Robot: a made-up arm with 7 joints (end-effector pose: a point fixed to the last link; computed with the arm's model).
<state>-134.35 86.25 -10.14 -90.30 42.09 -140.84 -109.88</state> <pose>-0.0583 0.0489 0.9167 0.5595 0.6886 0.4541 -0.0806</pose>
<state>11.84 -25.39 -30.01 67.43 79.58 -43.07 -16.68</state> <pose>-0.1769 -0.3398 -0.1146 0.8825 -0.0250 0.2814 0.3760</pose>
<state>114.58 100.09 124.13 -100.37 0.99 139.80 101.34</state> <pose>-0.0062 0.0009 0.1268 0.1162 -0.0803 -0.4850 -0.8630</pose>
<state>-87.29 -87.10 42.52 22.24 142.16 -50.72 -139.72</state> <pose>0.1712 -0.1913 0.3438 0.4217 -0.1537 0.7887 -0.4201</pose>
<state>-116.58 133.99 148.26 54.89 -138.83 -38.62 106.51</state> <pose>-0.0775 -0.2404 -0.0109 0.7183 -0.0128 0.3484 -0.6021</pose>
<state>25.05 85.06 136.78 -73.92 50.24 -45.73 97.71</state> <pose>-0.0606 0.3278 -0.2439 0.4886 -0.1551 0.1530 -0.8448</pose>
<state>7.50 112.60 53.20 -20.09 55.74 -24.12 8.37</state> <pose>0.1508 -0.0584 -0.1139 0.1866 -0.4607 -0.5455 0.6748</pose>
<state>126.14 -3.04 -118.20 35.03 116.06 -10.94 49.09</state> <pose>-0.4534 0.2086 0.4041 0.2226 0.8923 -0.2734 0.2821</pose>
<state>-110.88 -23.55 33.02 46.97 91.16 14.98 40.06</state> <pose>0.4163 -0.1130 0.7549 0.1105 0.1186 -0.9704 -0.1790</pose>
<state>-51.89 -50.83 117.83 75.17 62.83 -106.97 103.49</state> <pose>0.1852 -0.0006 -0.1722 0.4608 -0.4728 0.4745 -0.5822</pose>
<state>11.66 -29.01 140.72 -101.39 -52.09 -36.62 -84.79</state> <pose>-0.0546 0.1983 0.0952 0.6885 -0.3051 0.6569 0.0368</pose>
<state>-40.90 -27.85 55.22 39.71 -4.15 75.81 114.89</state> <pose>0.2870 -0.5693 0.3185 0.2175 0.1761 0.8675 0.4111</pose>
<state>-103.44 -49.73 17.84 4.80 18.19 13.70 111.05</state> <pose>0.0505 -0.3004 0.7165 0.4748 0.1141 0.8061 0.3344</pose>
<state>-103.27 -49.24 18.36 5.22 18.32 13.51 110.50</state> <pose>0.0555 -0.3046 0.7167 0.4685 0.1105 0.8091 0.3372</pose>
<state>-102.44 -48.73 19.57 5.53 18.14 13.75 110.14</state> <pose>0.0623 -0.3176 0.7124 0.4602 0.1149 0.8100 0.3448</pose>
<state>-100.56 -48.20 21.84 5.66 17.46 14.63 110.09</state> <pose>0.0718 -0.3443 0.7000 0.4484 0.1317 0.8075 0.3599</pose>
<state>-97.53 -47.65 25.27 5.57 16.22 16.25 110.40</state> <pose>0.0841 -0.3848 0.6763 0.4318 0.1616 0.8006 0.3827</pose>
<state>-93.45 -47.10 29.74 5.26 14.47 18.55 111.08</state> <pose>0.0985 -0.4353 0.6388 0.4088 0.2032 0.7887 0.4117</pose>
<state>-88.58 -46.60 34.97 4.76 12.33 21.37 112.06</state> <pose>0.1140 -0.4893 0.5868 0.3789 0.2526 0.7717 0.4439</pose>
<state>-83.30 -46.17 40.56 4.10 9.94 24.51 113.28</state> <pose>0.1289 -0.5390 0.5229 0.3427 0.3050 0.7505 0.4757</pose>
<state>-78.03 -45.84 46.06 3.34 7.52 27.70 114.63</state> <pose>0.1420 -0.5787 0.4532 0.3024 0.3557 0.7267 0.5039</pose>
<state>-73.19 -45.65 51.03 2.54 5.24 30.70 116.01</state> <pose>0.1520 -0.6059 0.3856 0.2621 0.4010 0.7025 0.5263</pose>
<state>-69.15 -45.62 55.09 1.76 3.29 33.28 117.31</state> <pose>0.1583 -0.6215 0.3277 0.2263 0.4384 0.6805 0.5418</pose>
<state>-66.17 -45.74 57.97 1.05 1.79 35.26 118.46</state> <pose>0.1608 -0.6288 0.2850 0.1992 0.4672 0.6623 0.5508</pose>
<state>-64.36 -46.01 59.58 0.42 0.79 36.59 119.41</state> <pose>0.1597 -0.6311 0.2598 0.1833 0.4880 0.6490 0.5541</pose>
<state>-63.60 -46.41 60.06 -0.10 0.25 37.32 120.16</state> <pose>0.1557 -0.6311 0.2502 0.1784 0.5020 0.6405 0.5531</pose>
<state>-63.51 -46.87 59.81 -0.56 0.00 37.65 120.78</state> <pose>0.1499 -0.6301 0.2505 0.1808 0.5117 0.6349 0.5499</pose>
